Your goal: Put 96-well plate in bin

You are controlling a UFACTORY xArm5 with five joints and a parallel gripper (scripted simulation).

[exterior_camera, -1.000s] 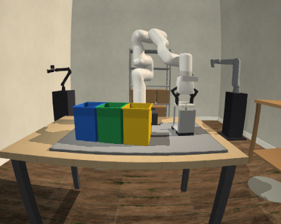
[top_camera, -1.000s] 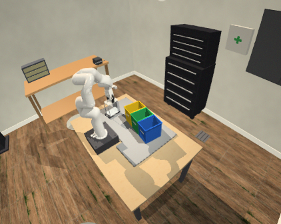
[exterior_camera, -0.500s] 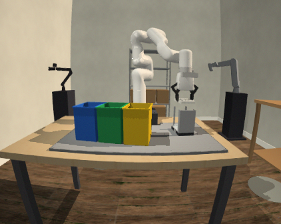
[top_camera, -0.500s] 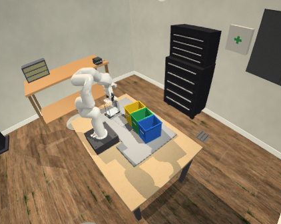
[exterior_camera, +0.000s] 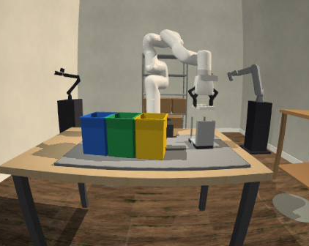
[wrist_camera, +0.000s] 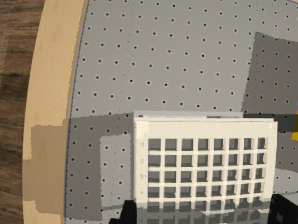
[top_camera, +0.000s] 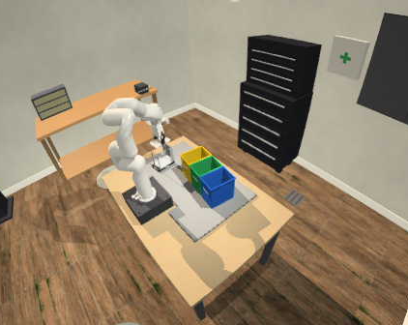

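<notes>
Now: the green bin 120 mm ahead of my hand, 390 mm to the right of it and 130 mm below it. The rest, counted from my hand: yellow bin 130 mm ahead, 260 mm to the right, 130 mm below; blue bin 110 mm ahead, 520 mm to the right, 130 mm below; white 96-well plate 10 mm below.
</notes>
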